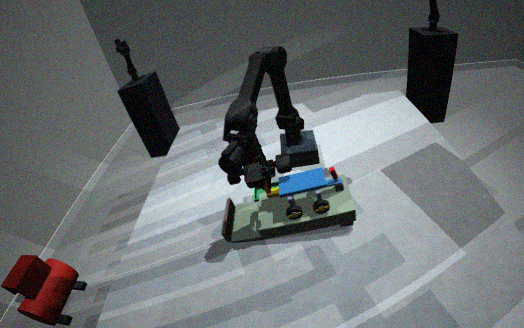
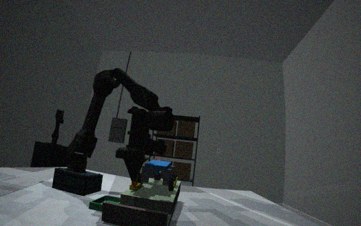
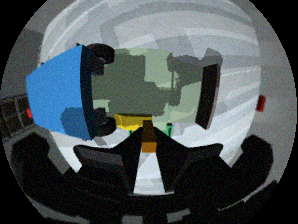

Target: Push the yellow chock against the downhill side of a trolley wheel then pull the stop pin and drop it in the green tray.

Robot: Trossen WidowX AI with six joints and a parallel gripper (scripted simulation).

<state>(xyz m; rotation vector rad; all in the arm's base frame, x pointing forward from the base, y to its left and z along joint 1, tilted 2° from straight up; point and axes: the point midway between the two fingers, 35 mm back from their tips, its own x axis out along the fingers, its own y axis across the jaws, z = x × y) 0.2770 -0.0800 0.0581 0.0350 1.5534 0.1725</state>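
Now: the chock 2 cm to the left of my gripper tip and 1 cm below it. Also, from my gripper tip: green tray (7 cm behind, 1 cm to the right, 10 cm below); trolley (4 cm ahead, 12 cm to the left, 2 cm above); pale green ramp (4 cm ahead, 11 cm to the left, 5 cm below).
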